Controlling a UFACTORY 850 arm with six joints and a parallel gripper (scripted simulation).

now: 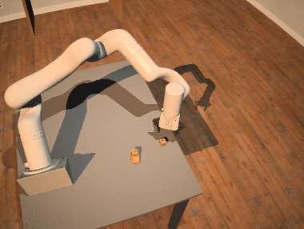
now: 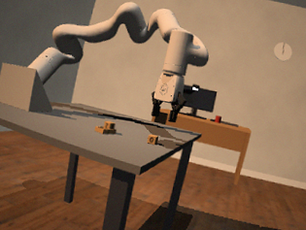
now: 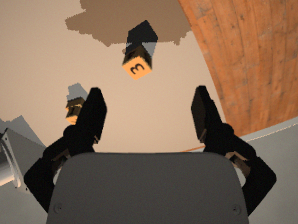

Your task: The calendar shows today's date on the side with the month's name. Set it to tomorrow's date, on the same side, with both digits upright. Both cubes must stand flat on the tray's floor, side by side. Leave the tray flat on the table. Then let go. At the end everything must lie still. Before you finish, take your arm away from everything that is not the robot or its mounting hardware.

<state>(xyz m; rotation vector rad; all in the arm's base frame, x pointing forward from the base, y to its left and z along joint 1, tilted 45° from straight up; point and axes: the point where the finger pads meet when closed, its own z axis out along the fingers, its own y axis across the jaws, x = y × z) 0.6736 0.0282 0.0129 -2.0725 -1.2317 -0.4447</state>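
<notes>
Right now my hand is 20 mm past the orange cube and 90 mm above it. The rest, counted from my hand: calendar cube 190 mm behind, 30 mm to the right, 80 mm below; orange tray 190 mm behind, 40 mm to the right, 100 mm below.
</notes>
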